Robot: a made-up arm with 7 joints. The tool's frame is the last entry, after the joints.
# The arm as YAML. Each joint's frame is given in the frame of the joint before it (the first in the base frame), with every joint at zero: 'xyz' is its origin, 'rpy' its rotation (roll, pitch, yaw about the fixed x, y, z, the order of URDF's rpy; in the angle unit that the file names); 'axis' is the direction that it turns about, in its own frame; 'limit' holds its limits. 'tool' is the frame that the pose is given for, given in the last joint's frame.
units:
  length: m
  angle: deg
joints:
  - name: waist
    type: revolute
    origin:
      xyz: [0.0, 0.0, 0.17]
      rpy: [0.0, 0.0, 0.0]
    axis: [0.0, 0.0, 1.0]
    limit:
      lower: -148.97
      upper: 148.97
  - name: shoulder
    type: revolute
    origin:
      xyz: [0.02, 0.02, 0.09]
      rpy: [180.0, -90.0, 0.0]
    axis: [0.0, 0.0, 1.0]
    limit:
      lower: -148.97
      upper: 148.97
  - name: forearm
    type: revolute
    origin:
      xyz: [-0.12, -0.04, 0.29]
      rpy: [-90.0, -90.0, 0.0]
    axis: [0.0, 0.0, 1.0]
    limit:
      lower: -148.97
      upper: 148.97
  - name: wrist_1
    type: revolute
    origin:
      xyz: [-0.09, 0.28, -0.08]
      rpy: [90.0, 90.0, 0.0]
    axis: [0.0, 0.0, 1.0]
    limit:
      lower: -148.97
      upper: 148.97
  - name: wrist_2
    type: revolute
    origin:
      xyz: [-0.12, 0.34, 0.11]
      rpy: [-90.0, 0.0, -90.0]
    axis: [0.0, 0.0, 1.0]
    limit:
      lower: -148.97
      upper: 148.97
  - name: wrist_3
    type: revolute
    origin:
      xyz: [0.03, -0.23, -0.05]
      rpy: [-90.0, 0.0, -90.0]
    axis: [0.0, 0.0, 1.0]
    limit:
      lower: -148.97
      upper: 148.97
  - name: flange
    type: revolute
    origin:
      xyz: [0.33, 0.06, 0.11]
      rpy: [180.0, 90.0, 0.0]
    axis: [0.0, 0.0, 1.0]
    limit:
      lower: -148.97
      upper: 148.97
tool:
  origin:
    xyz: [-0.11, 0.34, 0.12]
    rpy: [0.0, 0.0, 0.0]
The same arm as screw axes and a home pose.
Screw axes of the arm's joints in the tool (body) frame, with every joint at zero. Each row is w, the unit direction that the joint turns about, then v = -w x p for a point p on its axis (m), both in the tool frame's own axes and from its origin. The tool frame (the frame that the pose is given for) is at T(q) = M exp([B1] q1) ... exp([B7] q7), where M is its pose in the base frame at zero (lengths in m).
B1: w 0 0 1 v -0.2500 0.3100 0.0000
B2: w 1 0 0 v 0.0000 0.3900 0.2300
B3: w 0 -1 0 v 0.2700 0.0000 0.0000
B4: w 0 0 -1 v 0.1100 -0.0900 0.0000
B5: w 0 1 0 v -0.4400 0.0000 0.2500
B6: w -1 0 0 v 0.0000 -0.2100 -0.2800
B7: w 0 0 1 v -0.3400 -0.1100 0.0000
M: xyz 0.3100 0.2500 -0.1300 (m) quaternion w x y z 1 0 0 0
Joint limits (deg, base to tool): -148.97..148.97 -148.97..148.97 -148.97..148.97 -148.97..148.97 -148.97..148.97 -148.97..148.97 -148.97..148.97

